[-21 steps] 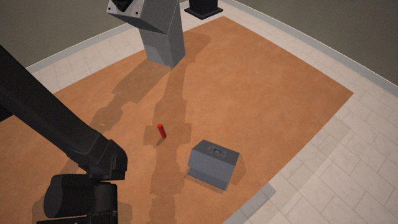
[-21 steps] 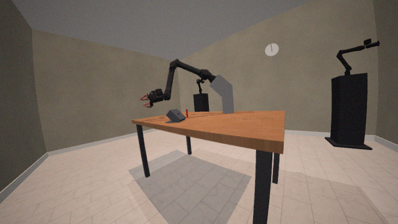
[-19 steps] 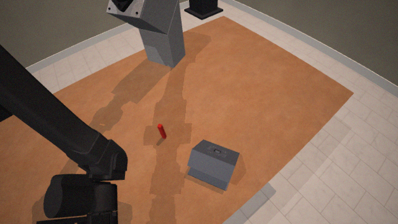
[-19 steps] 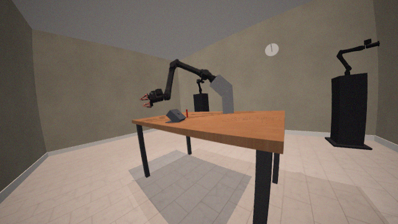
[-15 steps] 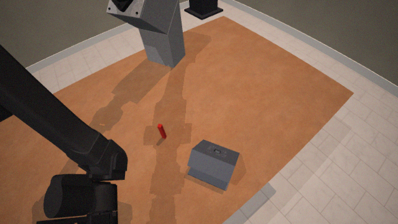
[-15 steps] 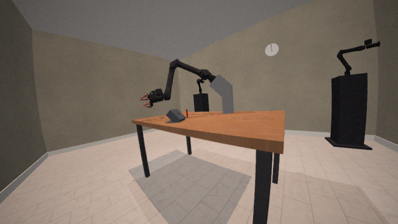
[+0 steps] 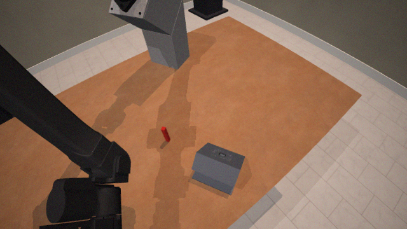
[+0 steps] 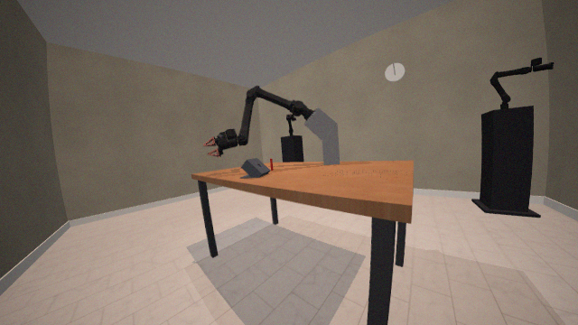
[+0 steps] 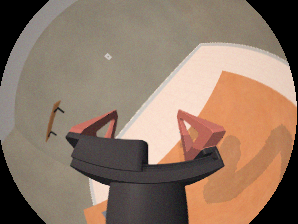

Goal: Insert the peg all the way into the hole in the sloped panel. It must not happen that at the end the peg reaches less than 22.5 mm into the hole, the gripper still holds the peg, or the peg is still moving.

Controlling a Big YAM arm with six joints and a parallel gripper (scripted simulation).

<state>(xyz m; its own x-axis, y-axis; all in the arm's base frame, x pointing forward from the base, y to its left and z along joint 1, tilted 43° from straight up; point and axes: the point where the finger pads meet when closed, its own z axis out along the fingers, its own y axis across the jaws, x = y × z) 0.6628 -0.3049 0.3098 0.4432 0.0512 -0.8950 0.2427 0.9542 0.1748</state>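
My hand is 30 cm past the red peg, 29 cm to the right of it and 14 cm above it.
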